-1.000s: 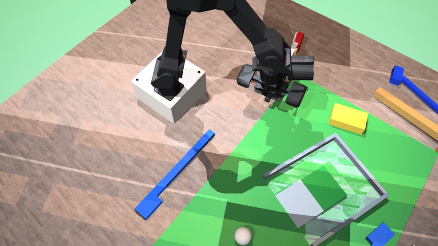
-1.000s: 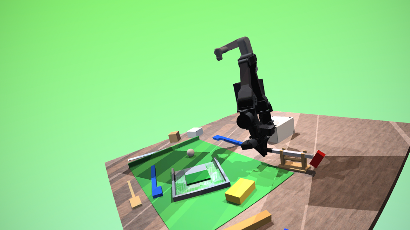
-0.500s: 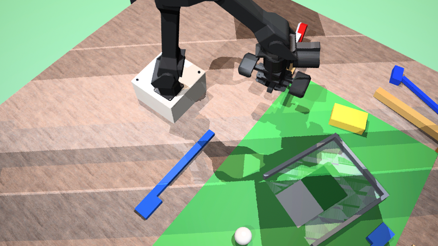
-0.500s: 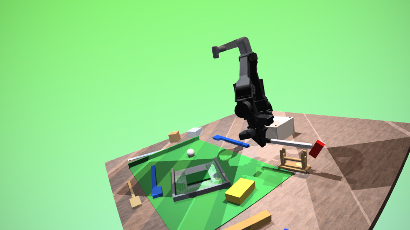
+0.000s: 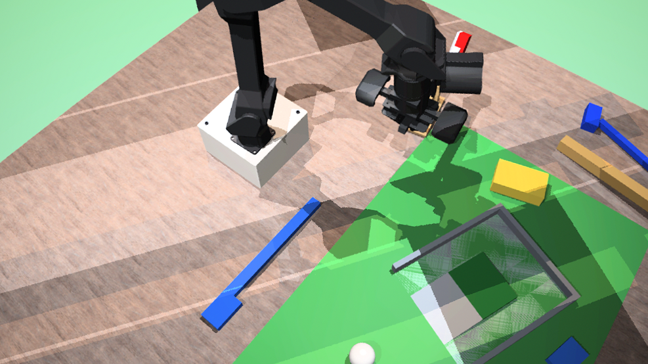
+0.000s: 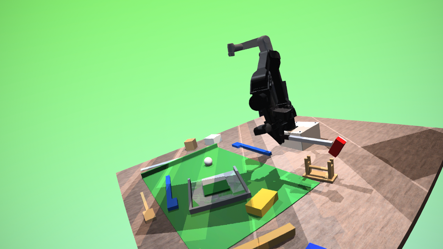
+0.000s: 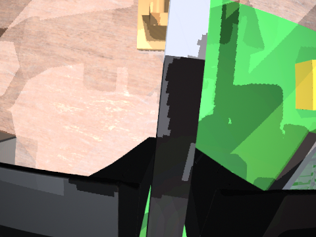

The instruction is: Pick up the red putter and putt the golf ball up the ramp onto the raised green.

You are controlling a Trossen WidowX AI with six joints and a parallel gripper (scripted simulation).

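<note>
Right now the red putter is 1 cm behind my gripper tip, 11 cm to the left of it and 2 cm above it. Also, from my gripper tip: yellow block (22 cm ahead, 9 cm to the left, 10 cm below); then white golf ball (15 cm ahead, 37 cm to the right, 10 cm below); then wooden stand (3 cm behind, 14 cm to the left, 9 cm below).
</note>
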